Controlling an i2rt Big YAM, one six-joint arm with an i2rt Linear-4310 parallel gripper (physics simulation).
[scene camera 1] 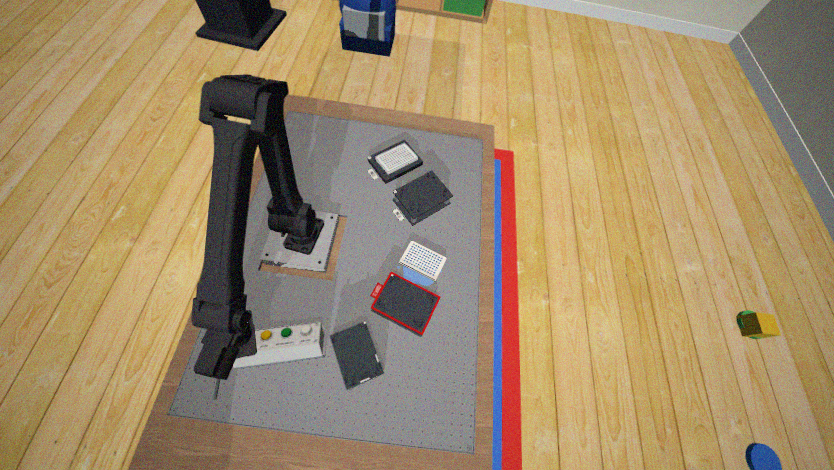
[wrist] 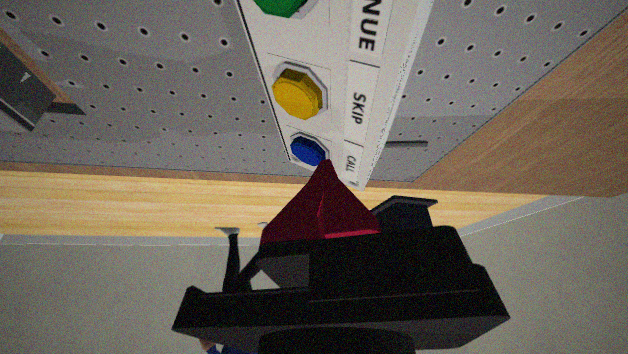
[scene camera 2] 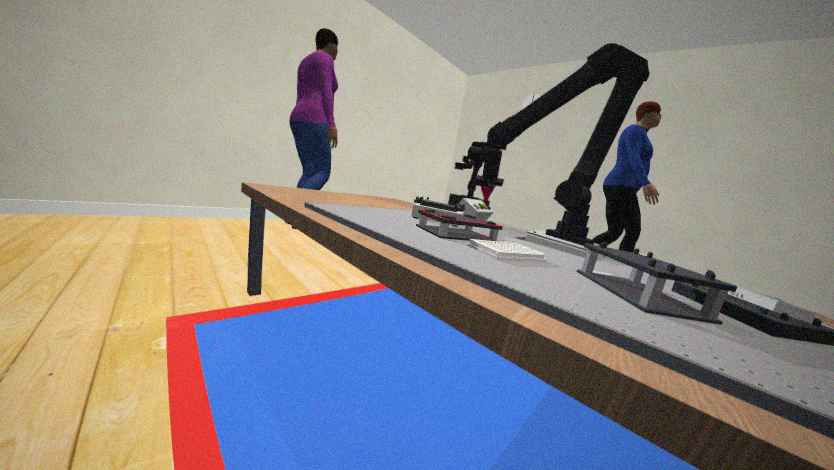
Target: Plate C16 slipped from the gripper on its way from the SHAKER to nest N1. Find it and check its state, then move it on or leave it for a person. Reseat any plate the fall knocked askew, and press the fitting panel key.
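Places are measured from the arm's base along level axes (x ahead, y left, z up), in centimetres.
Where they show: gripper, fingertip midpoint: (wrist: 327,166) (scene camera 2: 485,203); arm's base, origin of the base link: (scene camera 1: 304,234) (scene camera 2: 568,239).
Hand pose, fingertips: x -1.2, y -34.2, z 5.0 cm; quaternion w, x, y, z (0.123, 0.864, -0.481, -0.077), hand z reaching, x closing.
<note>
Each offset is from my fingertips to the top centre of the thing. "*": to the spot under its first point.
My gripper (scene camera 2: 487,202) (wrist: 327,166) is shut and empty, its red tip at the edge of the blue CALL key {* dy +1.7, dx +0.7, dz -0.6 cm} (wrist: 306,150); contact is unclear. The arm covers it in scene camera 1. The white key panel {dy +2.1, dx +7.8, dz +0.9 cm} (scene camera 1: 291,352) (scene camera 2: 473,209) also carries a yellow SKIP key {dy +3.2, dx +4.6, dz +0.0 cm} (scene camera 1: 266,335) (wrist: 297,95) and a green key {dy +5.2, dx +9.3, dz +0.0 cm} (scene camera 1: 285,332) (wrist: 281,4). A white plate {dy +37.0, dx +38.7, dz -6.1 cm} (scene camera 1: 423,259) (scene camera 2: 513,249) lies on the mat, outside any nest; its label is unreadable. A pale blue patch {* dy +31.6, dx +38.4, dz -7.4 cm} (scene camera 1: 417,276) shows beside it, liquid or lid unclear. Another white plate {dy +71.3, dx +20.3, dz -2.9 cm} (scene camera 1: 396,158) sits in a black nest {* dy +66.9, dx +23.9, dz -7.3 cm} (scene camera 1: 402,175).
A red-rimmed stand (scene camera 1: 405,303) (scene camera 2: 458,220) is close to the loose plate. A dark raised stand (scene camera 1: 421,197) (scene camera 2: 659,268) and a dark flat unit {* dy +4.9, dx +28.2, dz -2.0 cm} (scene camera 1: 356,354) stand on the mat. A thin rod {* dy -11.9, dx -3.9, dz -6.8 cm} (scene camera 1: 216,388) (wrist: 407,143) lies past the panel. Two people (scene camera 2: 315,87) (scene camera 2: 633,151) are beyond the table.
</note>
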